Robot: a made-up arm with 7 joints. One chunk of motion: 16 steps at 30 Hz.
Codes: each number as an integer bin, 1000 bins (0 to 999) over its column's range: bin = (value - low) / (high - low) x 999, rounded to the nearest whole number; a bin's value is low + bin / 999 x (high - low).
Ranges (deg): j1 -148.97..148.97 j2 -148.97..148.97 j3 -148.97..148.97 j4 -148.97..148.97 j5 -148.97..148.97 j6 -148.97..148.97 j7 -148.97..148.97
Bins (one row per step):
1: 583 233 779 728 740 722 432
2: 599 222 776 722 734 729 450
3: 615 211 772 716 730 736 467
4: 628 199 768 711 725 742 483
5: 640 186 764 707 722 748 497
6: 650 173 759 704 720 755 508
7: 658 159 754 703 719 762 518
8: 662 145 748 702 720 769 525
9: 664 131 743 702 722 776 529
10: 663 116 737 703 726 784 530
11: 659 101 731 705 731 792 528
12: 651 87 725 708 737 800 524
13: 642 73 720 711 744 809 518
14: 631 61 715 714 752 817 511
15: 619 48 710 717 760 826 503
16: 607 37 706 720 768 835 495
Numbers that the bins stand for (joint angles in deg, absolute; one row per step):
1: 24.90 -79.48 83.36 68.15 71.73 66.36 -20.13
2: 29.67 -82.76 82.46 66.36 69.94 68.45 -14.76
3: 34.45 -86.04 81.27 64.57 68.74 70.53 -9.69
4: 38.32 -89.62 80.08 63.08 67.25 72.32 -4.92
5: 41.90 -93.50 78.88 61.88 66.36 74.11 -0.75
6: 44.88 -97.37 77.39 60.99 65.76 76.20 2.54
7: 47.27 -101.55 75.90 60.69 65.46 78.29 5.52
8: 48.46 -105.73 74.11 60.39 65.76 80.38 7.61
9: 49.06 -109.90 72.62 60.39 66.36 82.46 8.80
10: 48.76 -114.37 70.83 60.69 67.55 84.85 9.10
11: 47.57 -118.85 69.04 61.29 69.04 87.23 8.50
12: 45.18 -123.02 67.25 62.18 70.83 89.62 7.31
13: 42.50 -127.20 65.76 63.08 72.92 92.30 5.52
14: 39.22 -130.78 64.27 63.97 75.31 94.69 3.43
15: 35.64 -134.65 62.78 64.87 77.69 97.37 1.04
16: 32.06 -137.94 61.59 65.76 80.08 100.06 -1.34

